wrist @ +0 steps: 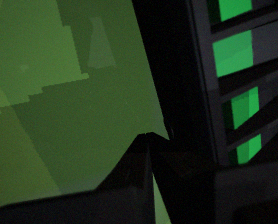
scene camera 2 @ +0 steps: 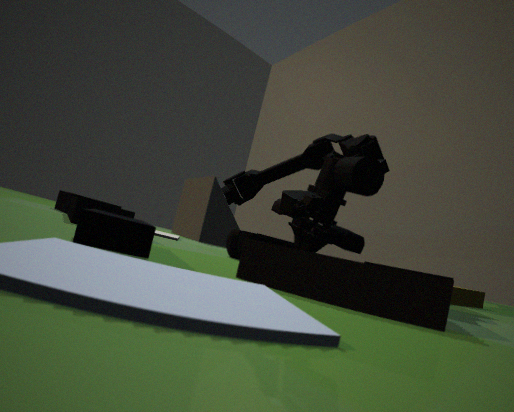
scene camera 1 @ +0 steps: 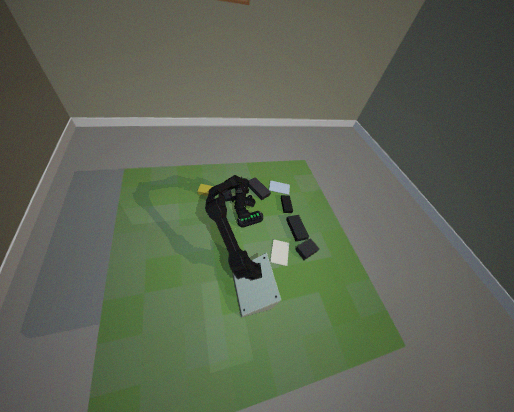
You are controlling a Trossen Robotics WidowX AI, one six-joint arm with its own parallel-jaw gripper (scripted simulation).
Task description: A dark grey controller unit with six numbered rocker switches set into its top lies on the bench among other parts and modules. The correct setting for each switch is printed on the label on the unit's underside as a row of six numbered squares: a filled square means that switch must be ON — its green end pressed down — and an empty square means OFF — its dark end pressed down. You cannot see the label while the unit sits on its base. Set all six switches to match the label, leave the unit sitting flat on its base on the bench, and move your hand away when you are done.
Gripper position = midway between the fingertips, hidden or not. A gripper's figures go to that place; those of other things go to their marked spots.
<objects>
My gripper [scene camera 2: 295,266] is 0.50 m from the lens. A white plate [scene camera 2: 64,273]: 0.11 m from the lens. A dark block [scene camera 2: 421,300]: 0.20 m from the lens. A dark block [scene camera 2: 117,233] is 0.22 m from the lens.
</objects>
